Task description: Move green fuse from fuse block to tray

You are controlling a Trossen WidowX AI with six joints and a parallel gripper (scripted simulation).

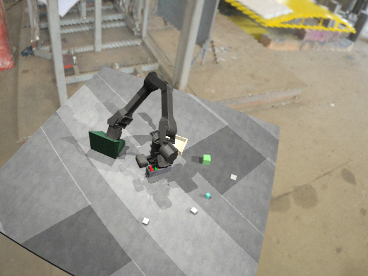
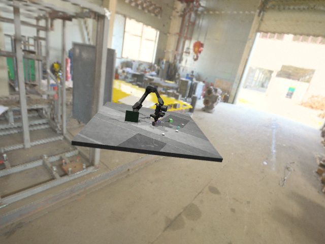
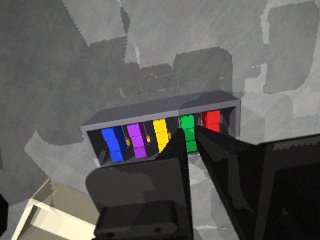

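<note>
Now: the tray 21 cm to the left of my gripper tip, 3 cm below it and 1 cm ahead of it. Also, from my gripper tip: teal cube (28 cm ahead, 2 cm to the right, 2 cm below); green fuse (1 cm below); green cube (21 cm ahead, 18 cm to the left, 2 cm below).
</note>
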